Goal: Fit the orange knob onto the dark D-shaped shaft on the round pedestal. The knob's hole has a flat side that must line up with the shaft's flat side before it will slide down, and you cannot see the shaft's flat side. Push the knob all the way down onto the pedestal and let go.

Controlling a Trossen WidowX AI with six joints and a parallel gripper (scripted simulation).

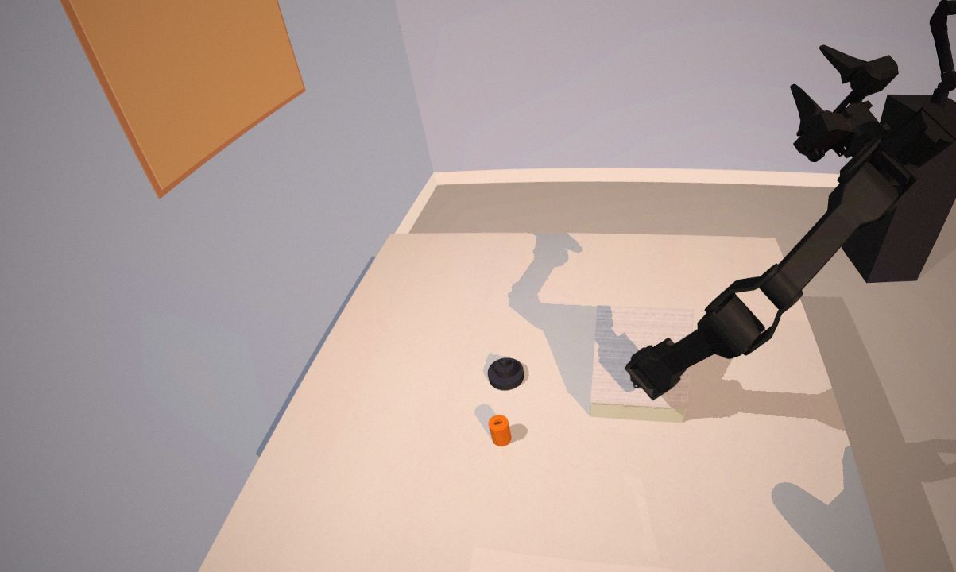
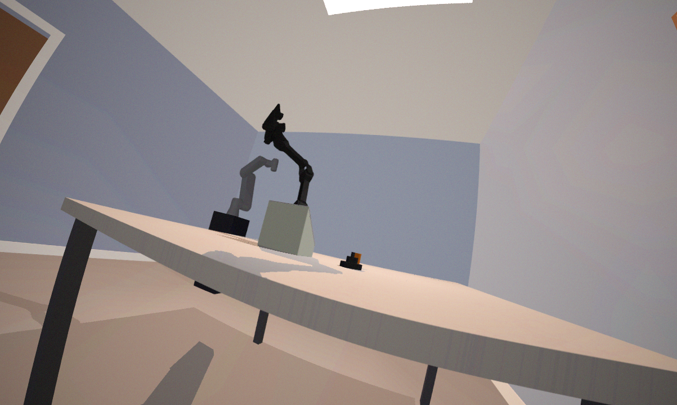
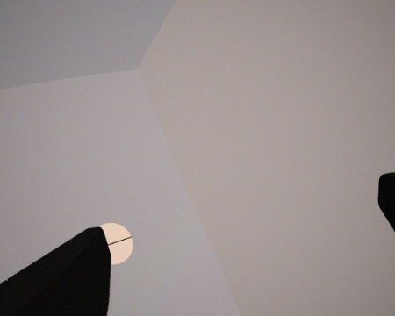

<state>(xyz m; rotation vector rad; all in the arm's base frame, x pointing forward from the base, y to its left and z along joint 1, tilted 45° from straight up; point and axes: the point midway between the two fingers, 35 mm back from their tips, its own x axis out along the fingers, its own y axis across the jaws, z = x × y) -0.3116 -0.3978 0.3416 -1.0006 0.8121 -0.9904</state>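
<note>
The orange knob is 660 mm below my gripper tip, 530 mm ahead of it and 160 mm to the left of it. The rest, counted from my gripper tip: pedestal (660 mm below, 540 mm ahead, 20 mm to the right).
</note>
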